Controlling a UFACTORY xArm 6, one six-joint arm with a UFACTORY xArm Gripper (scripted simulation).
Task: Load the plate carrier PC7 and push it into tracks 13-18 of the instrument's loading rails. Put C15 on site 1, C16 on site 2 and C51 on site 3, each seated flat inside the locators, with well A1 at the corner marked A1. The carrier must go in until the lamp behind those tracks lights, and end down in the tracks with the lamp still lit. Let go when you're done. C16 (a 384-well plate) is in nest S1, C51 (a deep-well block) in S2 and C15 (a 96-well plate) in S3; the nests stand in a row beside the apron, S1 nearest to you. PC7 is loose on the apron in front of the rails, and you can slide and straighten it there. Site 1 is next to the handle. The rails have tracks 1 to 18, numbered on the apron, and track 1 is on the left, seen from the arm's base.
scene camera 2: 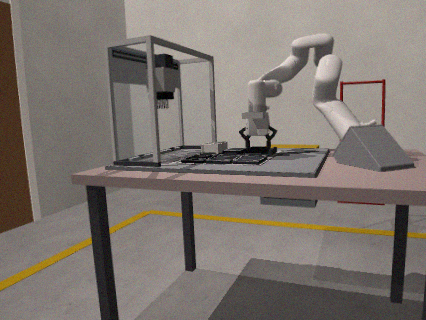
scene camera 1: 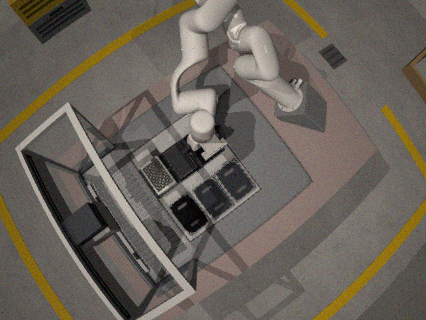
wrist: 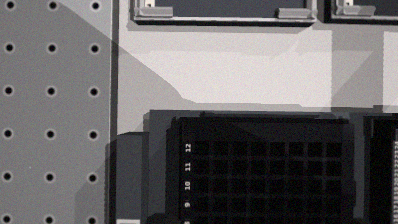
In view: a black 96-well plate [wrist: 292, 151] and a nest [scene camera 1: 191, 212].
